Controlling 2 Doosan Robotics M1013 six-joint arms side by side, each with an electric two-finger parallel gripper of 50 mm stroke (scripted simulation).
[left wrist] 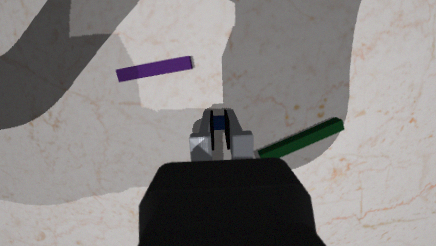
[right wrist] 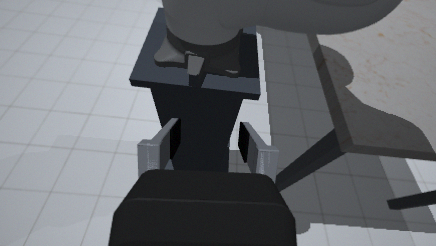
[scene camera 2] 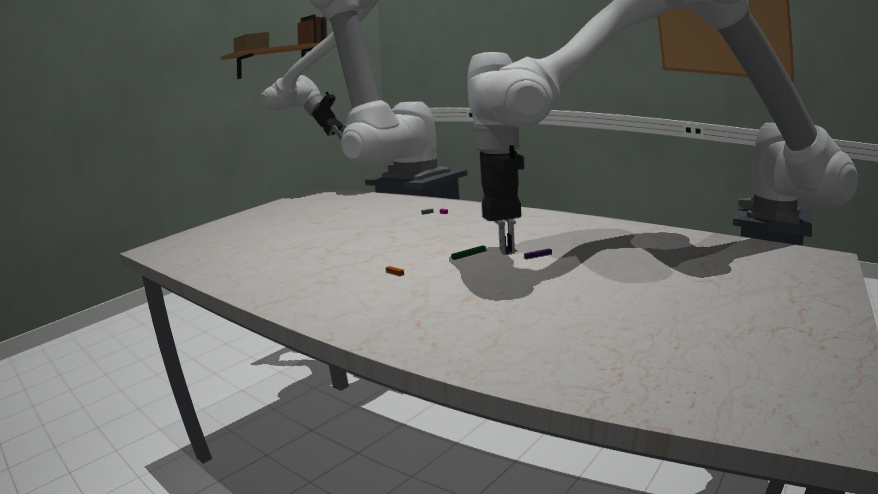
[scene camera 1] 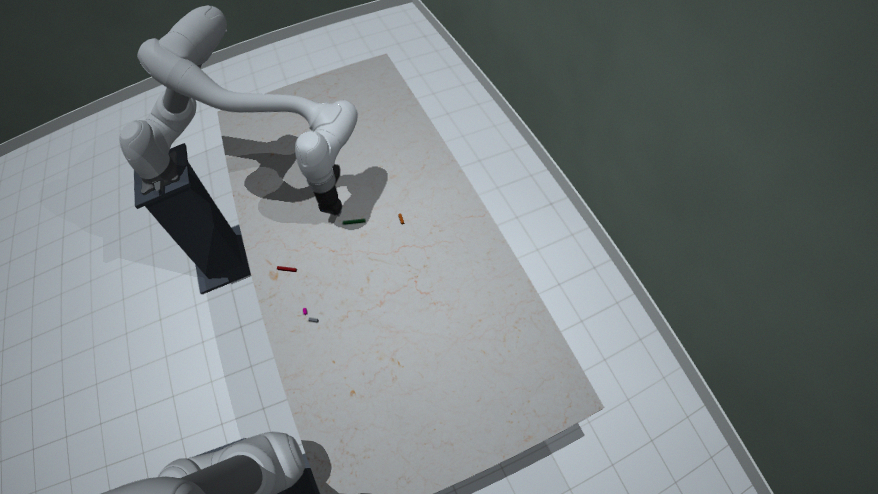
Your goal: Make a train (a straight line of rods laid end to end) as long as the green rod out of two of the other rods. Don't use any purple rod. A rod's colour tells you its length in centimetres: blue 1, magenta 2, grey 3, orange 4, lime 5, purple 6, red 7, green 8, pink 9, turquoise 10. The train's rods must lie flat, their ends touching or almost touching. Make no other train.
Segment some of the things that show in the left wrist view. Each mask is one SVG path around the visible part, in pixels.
My left gripper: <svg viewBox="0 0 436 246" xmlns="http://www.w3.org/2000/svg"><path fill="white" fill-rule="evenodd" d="M139 204L138 246L326 246L316 232L312 201L308 191L284 160L274 157L253 158L254 135L250 130L242 130L233 109L224 110L225 138L227 149L231 151L231 160L212 161L212 150L214 150L213 110L205 110L199 133L191 133L189 137L191 161L170 162L159 167Z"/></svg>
A green rod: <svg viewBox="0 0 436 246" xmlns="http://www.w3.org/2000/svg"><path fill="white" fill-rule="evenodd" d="M343 120L337 117L258 150L260 158L280 158L345 130Z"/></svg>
A purple rod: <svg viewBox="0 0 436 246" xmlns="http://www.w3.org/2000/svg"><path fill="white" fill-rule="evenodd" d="M191 56L117 69L118 81L124 82L193 69Z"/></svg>
